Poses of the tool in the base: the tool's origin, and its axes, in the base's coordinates. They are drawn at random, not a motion.
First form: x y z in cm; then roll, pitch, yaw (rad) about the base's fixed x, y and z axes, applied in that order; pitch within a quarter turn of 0, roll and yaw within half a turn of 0.
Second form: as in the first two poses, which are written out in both.
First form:
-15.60 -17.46 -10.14 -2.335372 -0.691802 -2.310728
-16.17 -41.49 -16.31 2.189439 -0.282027 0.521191
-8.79 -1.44 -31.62 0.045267 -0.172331 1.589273
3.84 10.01 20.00 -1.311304 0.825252 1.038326
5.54 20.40 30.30 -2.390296 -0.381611 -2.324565
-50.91 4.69 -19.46 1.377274 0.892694 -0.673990
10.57 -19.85 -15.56 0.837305 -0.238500 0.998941
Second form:
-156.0 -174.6 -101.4 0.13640 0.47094 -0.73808 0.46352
-161.7 -414.9 -163.1 0.40624 0.86686 0.16449 0.23761
-87.9 -14.4 -316.2 0.69638 0.07719 -0.04418 0.71214
38.4 100.1 200.0 0.50914 -0.64263 -0.00112 0.57254
55.4 204.0 303.0 0.01881 0.42669 -0.81059 0.40066
-509.1 46.9 -194.6 0.56659 0.65119 0.12501 -0.48918
105.7 -198.5 -155.6 0.77316 0.40639 0.09791 0.47694

